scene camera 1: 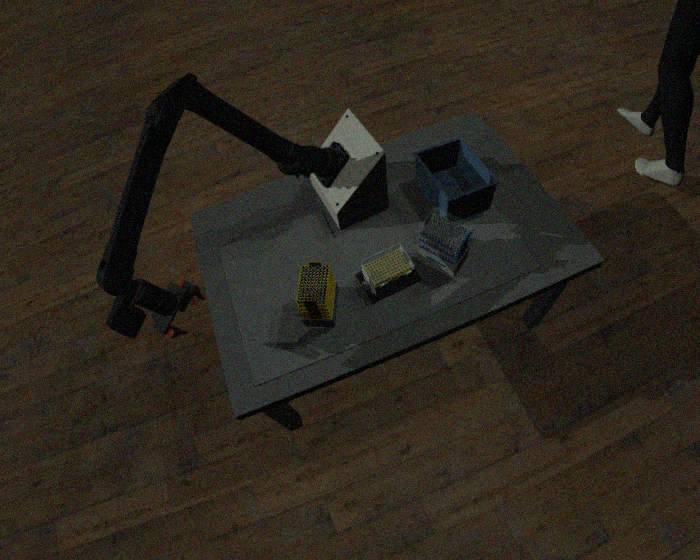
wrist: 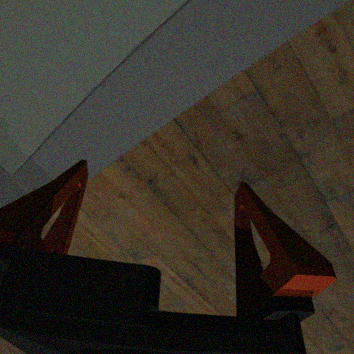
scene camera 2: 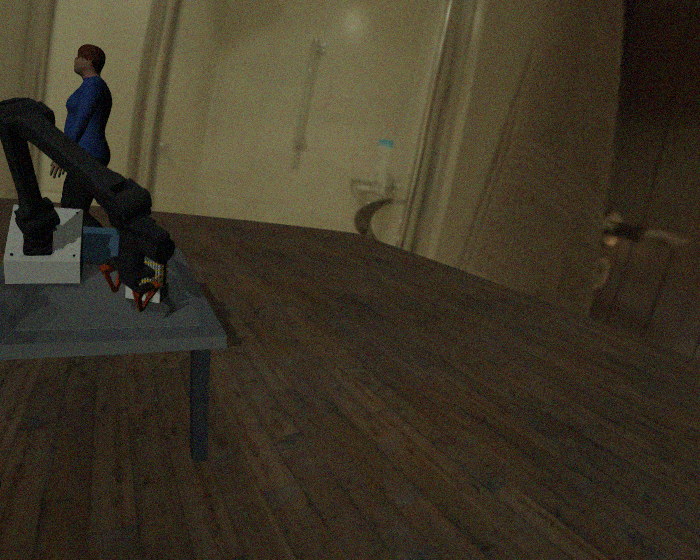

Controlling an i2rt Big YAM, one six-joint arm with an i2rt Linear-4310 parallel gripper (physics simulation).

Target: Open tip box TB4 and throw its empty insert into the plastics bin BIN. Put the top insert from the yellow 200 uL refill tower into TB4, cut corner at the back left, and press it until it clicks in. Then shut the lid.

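The yellow refill tower [scene camera 1: 328, 294] [scene camera 2: 160, 272] stands upright near the table's left end in scene camera 1; the gripper partly hides it in scene camera 2. A low box with a pale yellow grid [scene camera 1: 388, 266], apparently TB4, sits right of it; its label and lid state are too dark to read. The blue open-topped bin BIN [scene camera 1: 479, 161] [scene camera 2: 100, 245] stands at the back right; its contents are unclear. My gripper [scene camera 1: 191, 315] [scene camera 2: 128, 300] [wrist: 163, 177] is open and empty, raised by the table's left edge in scene camera 1, apart from the tower and box.
A blue tower [scene camera 1: 444, 242] stands between the box and the bin. The arm's white angled base [scene camera 1: 367, 175] [scene camera 2: 43, 273] stands at the table's back. The table edge [wrist: 165, 112] crosses the wrist view, with wooden floor beyond. A person [scene camera 2: 88, 116] stands behind the table.
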